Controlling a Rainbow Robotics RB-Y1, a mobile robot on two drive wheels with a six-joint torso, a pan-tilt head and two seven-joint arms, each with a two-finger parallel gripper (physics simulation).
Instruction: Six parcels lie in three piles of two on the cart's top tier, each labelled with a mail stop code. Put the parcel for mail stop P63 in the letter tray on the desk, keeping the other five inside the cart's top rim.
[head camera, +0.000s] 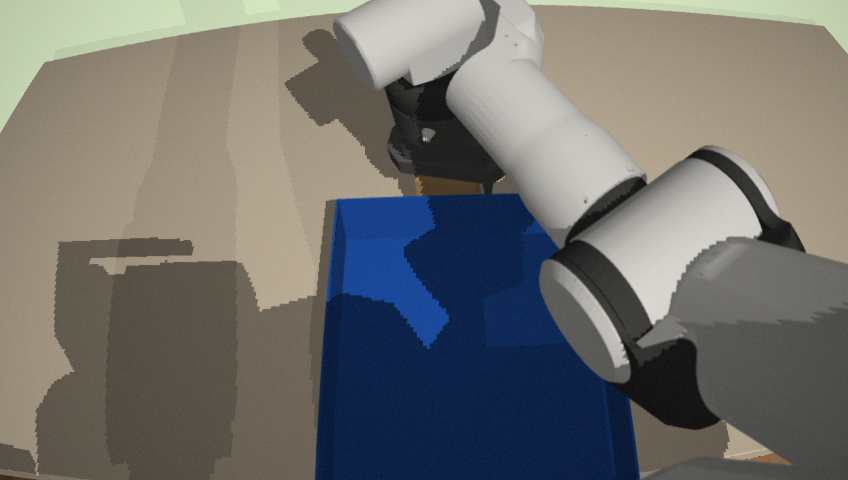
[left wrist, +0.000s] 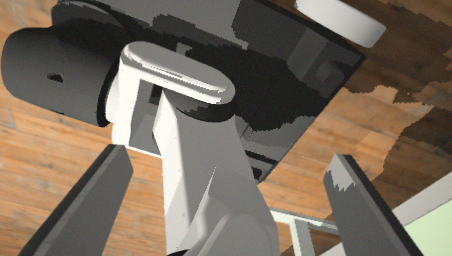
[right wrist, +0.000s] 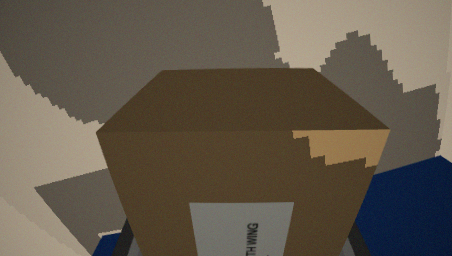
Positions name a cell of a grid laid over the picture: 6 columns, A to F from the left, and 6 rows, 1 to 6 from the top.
Labels:
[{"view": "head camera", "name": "my right gripper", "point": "D3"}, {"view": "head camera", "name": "desk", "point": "B3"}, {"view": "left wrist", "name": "my left gripper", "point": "D4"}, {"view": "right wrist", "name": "desk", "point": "A2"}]

